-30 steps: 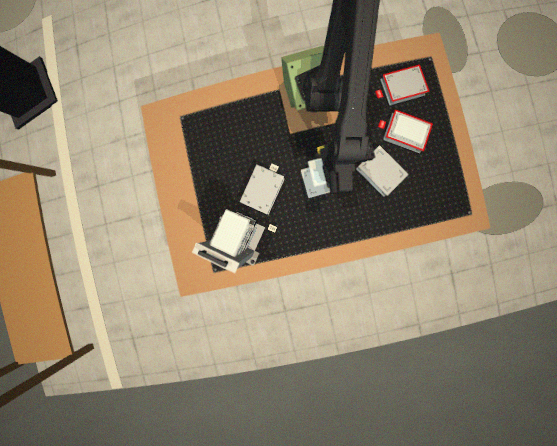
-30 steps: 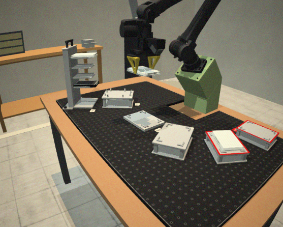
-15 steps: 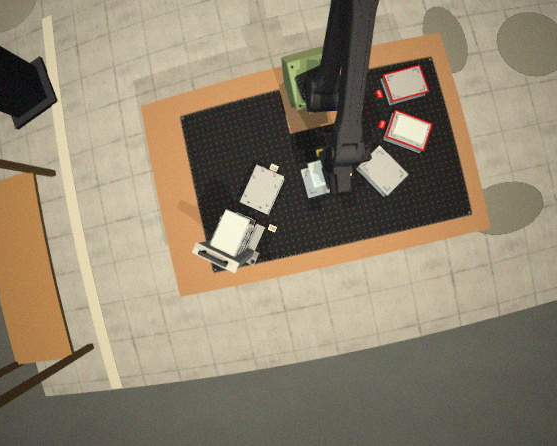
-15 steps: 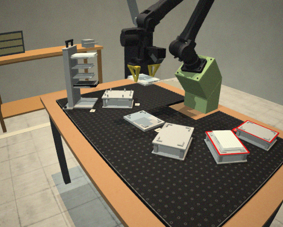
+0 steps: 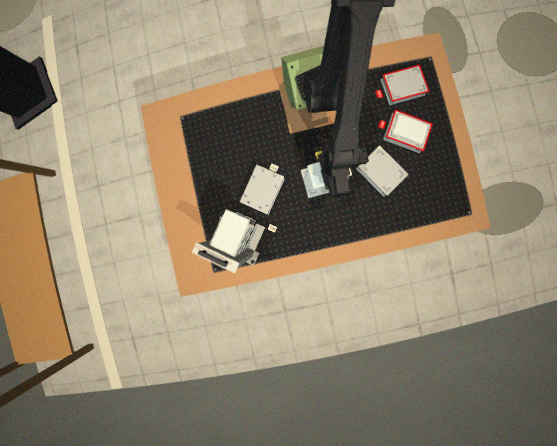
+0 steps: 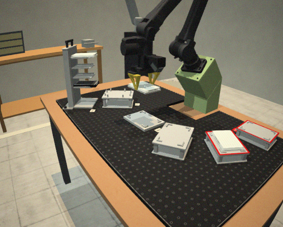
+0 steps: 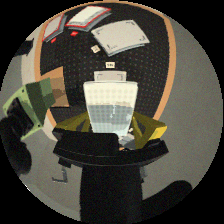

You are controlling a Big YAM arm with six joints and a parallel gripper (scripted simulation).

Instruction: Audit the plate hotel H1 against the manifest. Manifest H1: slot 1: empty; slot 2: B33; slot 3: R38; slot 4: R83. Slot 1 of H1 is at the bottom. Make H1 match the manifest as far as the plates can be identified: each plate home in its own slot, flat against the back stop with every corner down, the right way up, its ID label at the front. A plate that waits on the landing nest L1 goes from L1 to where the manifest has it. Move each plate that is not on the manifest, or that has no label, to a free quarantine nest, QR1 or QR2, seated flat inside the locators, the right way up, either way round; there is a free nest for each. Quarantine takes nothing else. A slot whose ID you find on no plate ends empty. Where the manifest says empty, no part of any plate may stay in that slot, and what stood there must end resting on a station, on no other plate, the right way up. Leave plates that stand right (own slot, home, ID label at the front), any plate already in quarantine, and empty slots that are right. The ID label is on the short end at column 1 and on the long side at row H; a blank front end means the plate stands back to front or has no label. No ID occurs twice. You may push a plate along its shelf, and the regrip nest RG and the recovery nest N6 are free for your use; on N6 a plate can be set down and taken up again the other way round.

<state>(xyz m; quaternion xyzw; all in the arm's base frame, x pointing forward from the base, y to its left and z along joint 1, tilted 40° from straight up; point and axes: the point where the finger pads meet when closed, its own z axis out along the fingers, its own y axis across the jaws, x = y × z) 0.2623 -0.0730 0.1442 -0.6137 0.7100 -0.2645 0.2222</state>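
The flat nest is 160 mm below my hand. Also, from my hand: dark plate: 380 mm to the right, 50 mm below, 40 mm ahead; plate hotel H1: 440 mm to the right, 90 mm ahead, 10 mm below; N6 tag: 170 mm below, 100 mm to the left, 20 mm ahead.
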